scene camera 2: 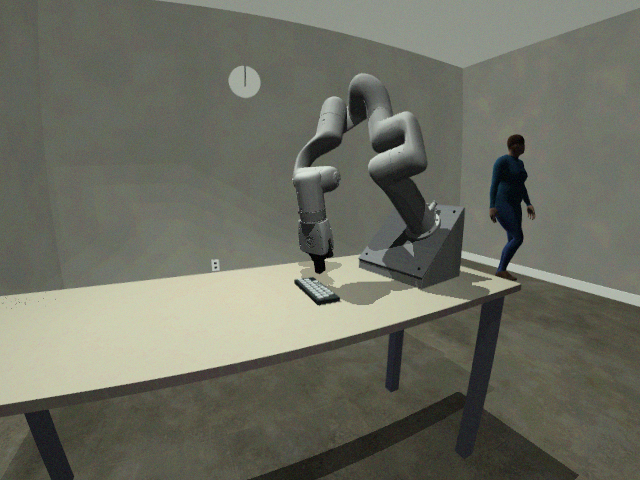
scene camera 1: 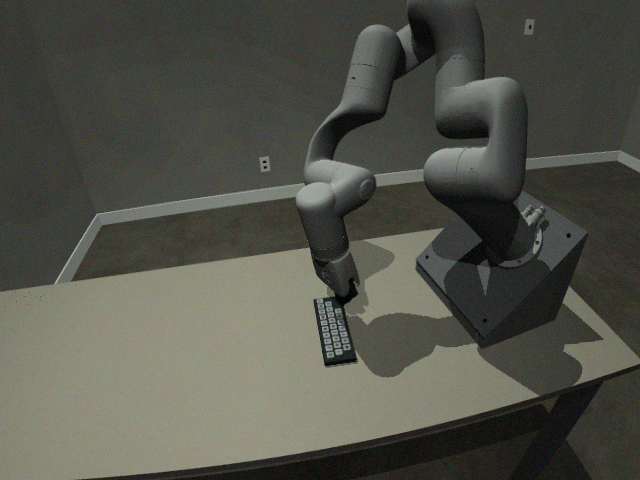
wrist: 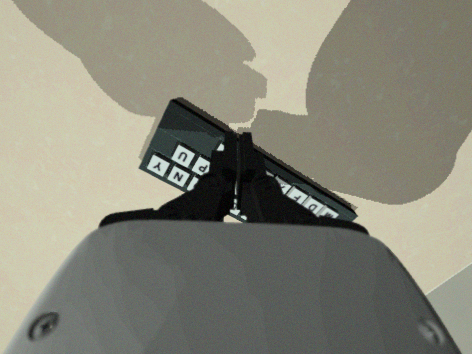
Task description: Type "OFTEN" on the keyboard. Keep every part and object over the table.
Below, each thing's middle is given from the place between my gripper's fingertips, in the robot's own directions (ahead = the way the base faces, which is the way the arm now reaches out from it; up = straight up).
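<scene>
Hand 4 cm above the keyboard (scene camera 1: 337, 347), 4 cm short of it, 3 cm to the right of it.
</scene>
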